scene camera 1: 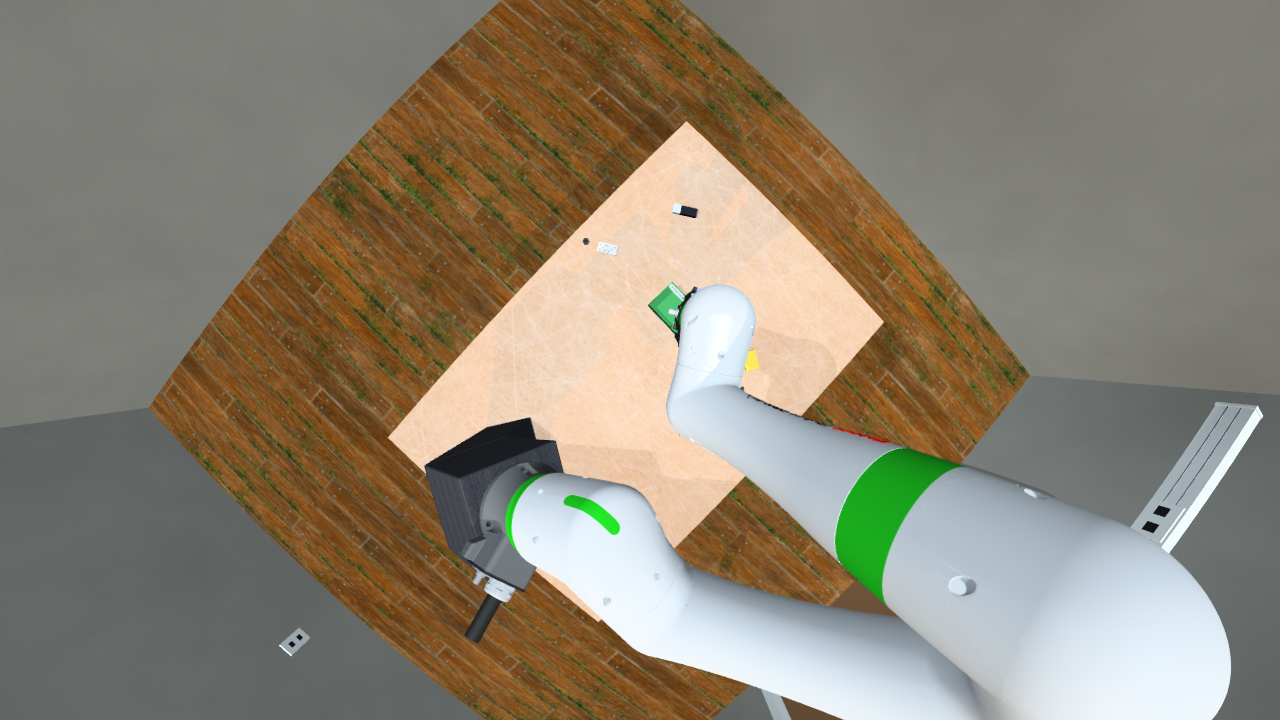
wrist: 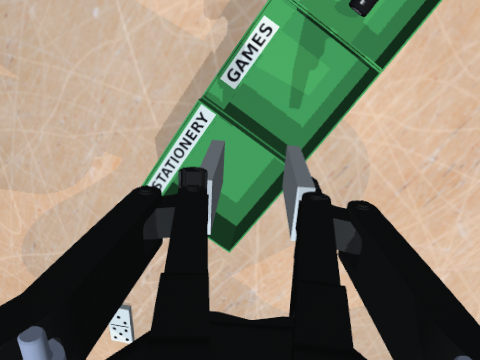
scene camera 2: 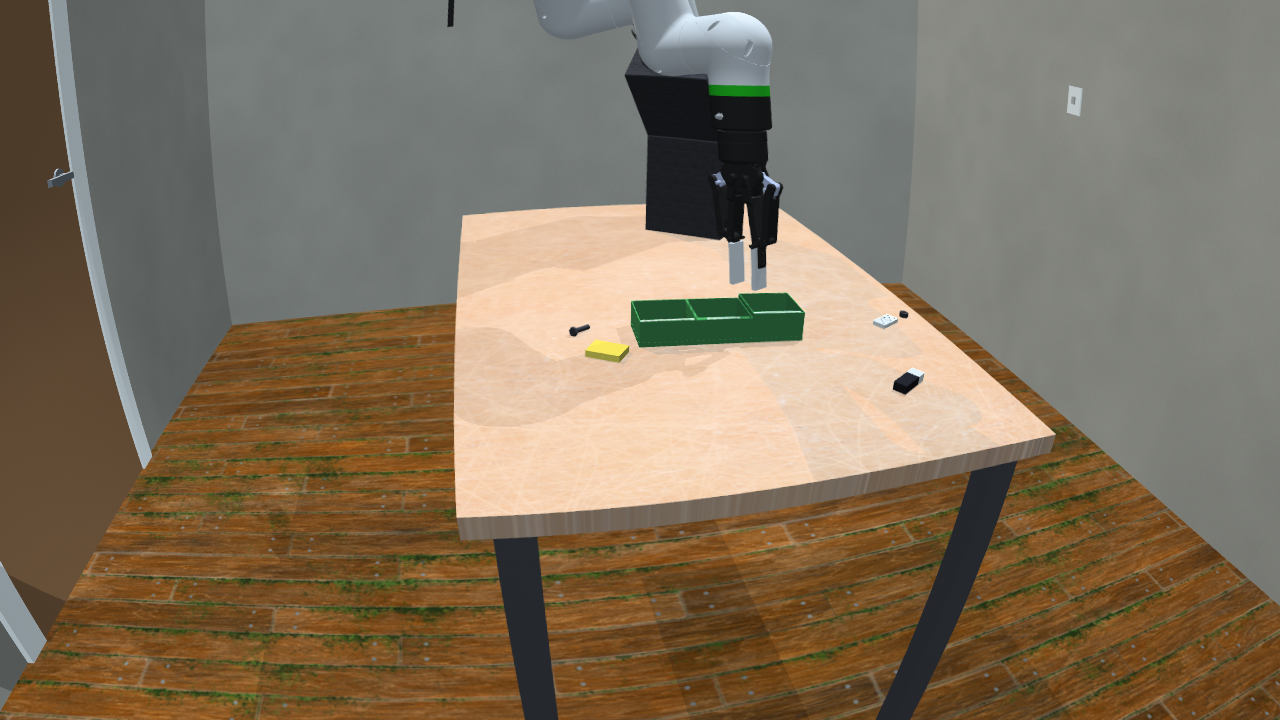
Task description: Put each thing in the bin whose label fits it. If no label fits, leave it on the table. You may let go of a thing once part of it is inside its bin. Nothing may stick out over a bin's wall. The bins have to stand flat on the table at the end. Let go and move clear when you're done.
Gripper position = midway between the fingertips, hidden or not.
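Scene camera 2: my gripper (scene camera 2: 748, 285), a yellow pad (scene camera 2: 603, 350), a green three-part bin (scene camera 2: 738, 323). Scene camera 1: green three-part bin (scene camera 1: 671, 296). Wrist view: green three-part bin (wrist: 309, 77), my gripper (wrist: 254, 164). Yellow pad out of frame in the wrist view.
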